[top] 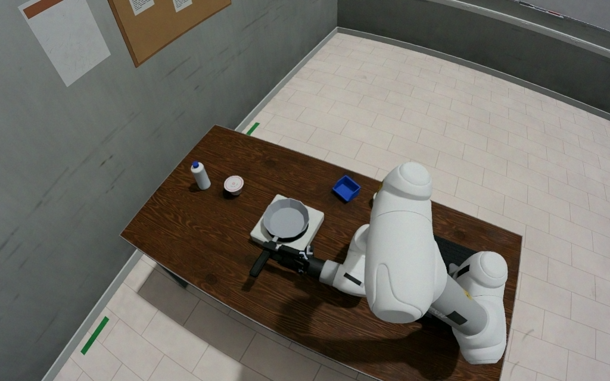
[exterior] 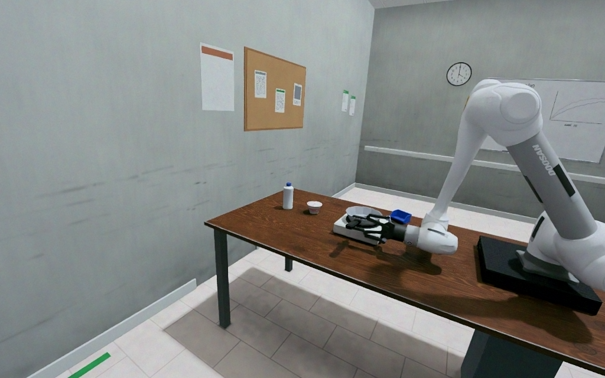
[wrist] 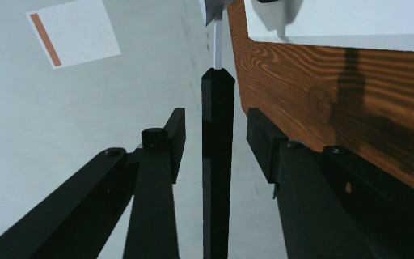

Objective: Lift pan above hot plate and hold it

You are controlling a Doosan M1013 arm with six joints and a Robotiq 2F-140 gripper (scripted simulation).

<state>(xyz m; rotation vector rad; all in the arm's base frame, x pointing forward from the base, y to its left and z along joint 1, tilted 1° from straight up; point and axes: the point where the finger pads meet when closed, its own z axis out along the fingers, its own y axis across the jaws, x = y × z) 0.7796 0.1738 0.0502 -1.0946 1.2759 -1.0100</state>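
Now: the grey pan 2 cm ahead of my hand, 10 cm to the right of it and 2 cm below it. Also, from my hand: blue bin (14 cm behind, 47 cm to the right, 10 cm below); hot plate (17 cm to the right, 9 cm below); white cup (36 cm ahead, 25 cm to the right, 8 cm below).
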